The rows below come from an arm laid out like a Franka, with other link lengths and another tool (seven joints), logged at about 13 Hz.
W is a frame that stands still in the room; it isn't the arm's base.
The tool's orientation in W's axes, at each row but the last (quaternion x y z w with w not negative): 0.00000, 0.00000, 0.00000, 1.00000; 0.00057, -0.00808, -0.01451, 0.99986; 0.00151, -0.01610, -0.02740, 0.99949; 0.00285, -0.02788, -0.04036, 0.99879; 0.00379, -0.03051, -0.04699, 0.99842; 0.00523, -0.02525, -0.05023, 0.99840; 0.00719, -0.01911, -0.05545, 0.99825
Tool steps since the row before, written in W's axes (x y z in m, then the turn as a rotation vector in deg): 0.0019, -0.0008, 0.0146, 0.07, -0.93, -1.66; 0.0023, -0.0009, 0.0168, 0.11, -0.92, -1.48; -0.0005, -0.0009, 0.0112, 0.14, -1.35, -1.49; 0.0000, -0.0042, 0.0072, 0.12, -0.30, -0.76; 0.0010, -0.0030, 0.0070, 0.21, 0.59, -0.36; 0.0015, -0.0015, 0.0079, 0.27, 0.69, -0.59; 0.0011, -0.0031, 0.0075, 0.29, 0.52, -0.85
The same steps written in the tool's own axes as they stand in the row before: 0.0019, -0.0008, 0.0146, 0.07, -0.93, -1.66; 0.0026, -0.0008, 0.0168, 0.11, -0.92, -1.48; -0.0001, -0.0009, 0.0112, 0.17, -1.35, -1.49; 0.0007, -0.0041, 0.0072, 0.10, -0.30, -0.76; 0.0017, -0.0028, 0.0069, 0.13, 0.60, -0.37; 0.0020, -0.0012, 0.0078, 0.17, 0.71, -0.61; 0.0017, -0.0028, 0.0075, 0.20, 0.53, -0.87
